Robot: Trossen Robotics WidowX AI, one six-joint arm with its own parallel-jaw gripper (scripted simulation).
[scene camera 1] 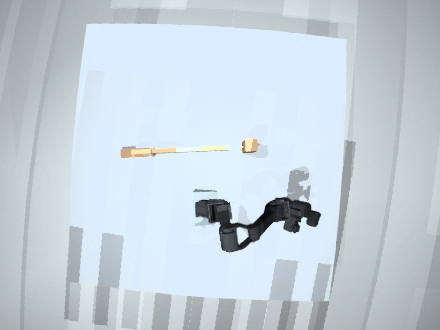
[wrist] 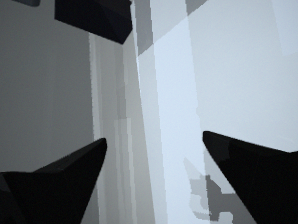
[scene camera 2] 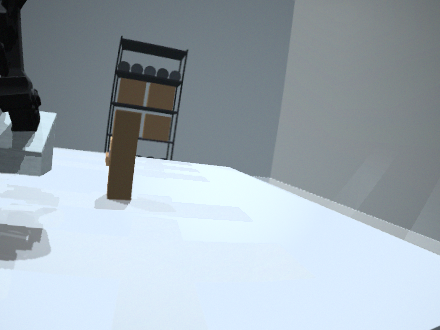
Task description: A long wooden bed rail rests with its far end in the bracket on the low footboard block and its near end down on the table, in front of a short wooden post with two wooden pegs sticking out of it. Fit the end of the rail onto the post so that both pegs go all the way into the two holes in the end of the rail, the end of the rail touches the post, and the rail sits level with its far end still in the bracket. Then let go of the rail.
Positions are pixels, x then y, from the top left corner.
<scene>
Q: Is my gripper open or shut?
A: Open.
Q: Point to a wooden post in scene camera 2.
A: At 121, 161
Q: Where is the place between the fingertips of my gripper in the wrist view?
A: At 155, 138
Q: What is my gripper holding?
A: Nothing.
</scene>
